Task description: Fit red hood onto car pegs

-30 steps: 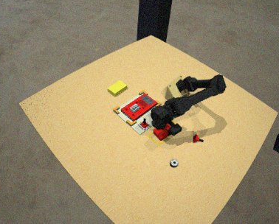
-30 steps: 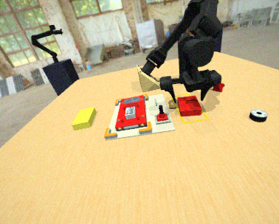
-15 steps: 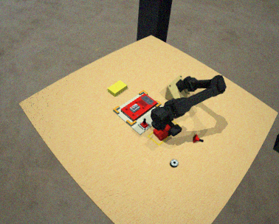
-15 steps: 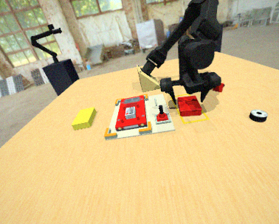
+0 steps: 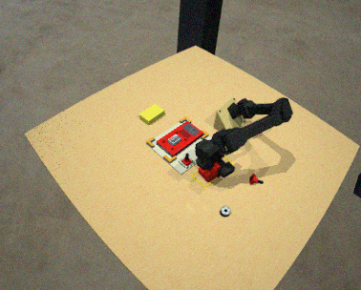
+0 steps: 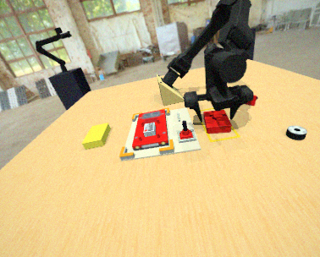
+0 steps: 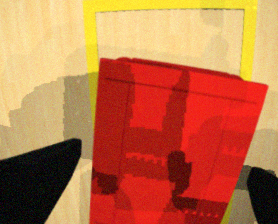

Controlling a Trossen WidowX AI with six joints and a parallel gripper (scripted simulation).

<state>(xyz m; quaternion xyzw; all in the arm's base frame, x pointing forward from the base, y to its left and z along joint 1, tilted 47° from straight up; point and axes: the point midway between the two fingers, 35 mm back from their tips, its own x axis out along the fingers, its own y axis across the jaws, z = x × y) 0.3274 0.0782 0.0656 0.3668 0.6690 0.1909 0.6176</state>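
The grey engine block is 210 mm to the right of my gripper tip, 10 mm behind it and 10 mm above it. From my gripper tip the other things lie so: white ring: 160 mm to the left, 130 mm ahead, 10 mm below; then yellow block: 420 mm to the right, 80 mm behind; then red hood: right at my gripper tip.
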